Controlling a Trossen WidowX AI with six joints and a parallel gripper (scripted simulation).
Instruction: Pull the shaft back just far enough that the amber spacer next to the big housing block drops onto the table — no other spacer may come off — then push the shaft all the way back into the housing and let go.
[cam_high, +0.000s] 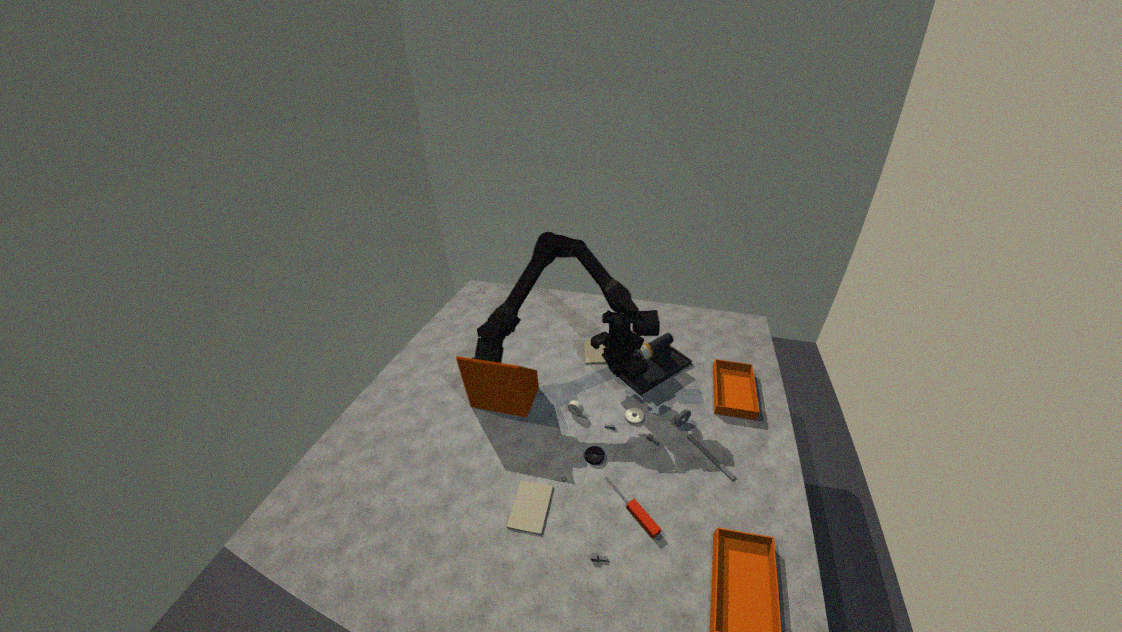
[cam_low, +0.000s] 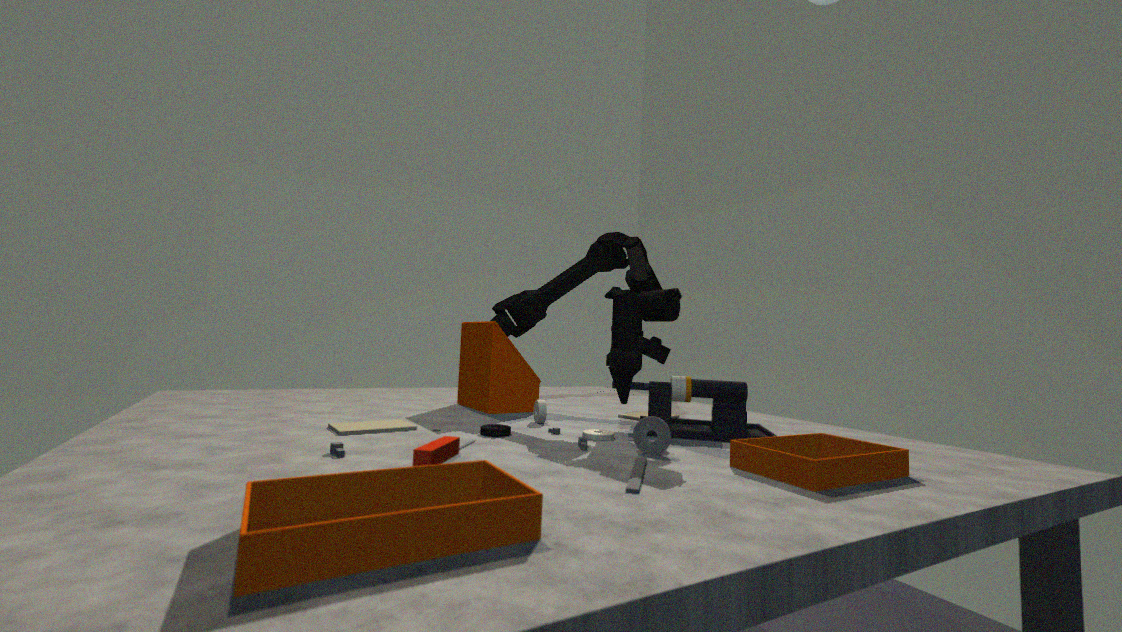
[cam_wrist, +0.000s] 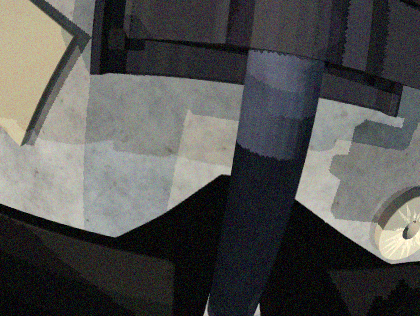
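Now: gripper tip 4 cm short of the dark shaft, 5 cm to the right of it and 3 cm below it. The rest, counted from my gripper tip: amber spacer 8 cm ahead, 9 cm to the left, 3 cm above; white spacer 7 cm ahead, 7 cm to the left, 3 cm above; white ring 7 cm ahead, 11 cm to the right, 4 cm below.
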